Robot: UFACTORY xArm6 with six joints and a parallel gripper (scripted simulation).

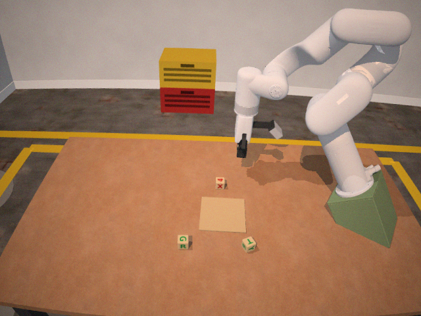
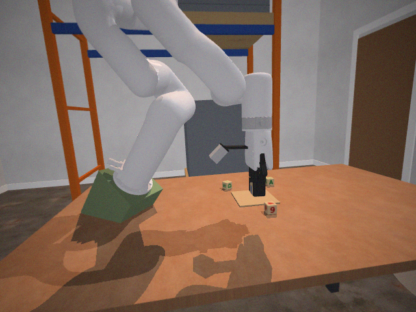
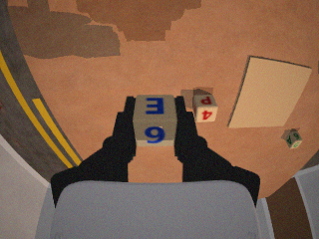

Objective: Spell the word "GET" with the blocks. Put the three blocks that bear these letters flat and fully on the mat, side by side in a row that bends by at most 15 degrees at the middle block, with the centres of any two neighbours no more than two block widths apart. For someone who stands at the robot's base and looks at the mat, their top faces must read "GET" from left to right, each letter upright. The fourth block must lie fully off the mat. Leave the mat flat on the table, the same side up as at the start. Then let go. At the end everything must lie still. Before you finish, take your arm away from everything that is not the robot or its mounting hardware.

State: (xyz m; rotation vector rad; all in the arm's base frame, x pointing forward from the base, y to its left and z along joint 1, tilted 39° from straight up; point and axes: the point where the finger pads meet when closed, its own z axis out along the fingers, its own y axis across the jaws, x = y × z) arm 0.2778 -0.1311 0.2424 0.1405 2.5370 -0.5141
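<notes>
The red-lettered block is 8 cm ahead of my hand, 6 cm to the left of it and 10 cm below it. The rest, counted from my hand: tan mat 9 cm ahead, 18 cm to the left, 11 cm below; e block 1 cm below; t block 4 cm ahead, 32 cm to the left, 10 cm below.
</notes>
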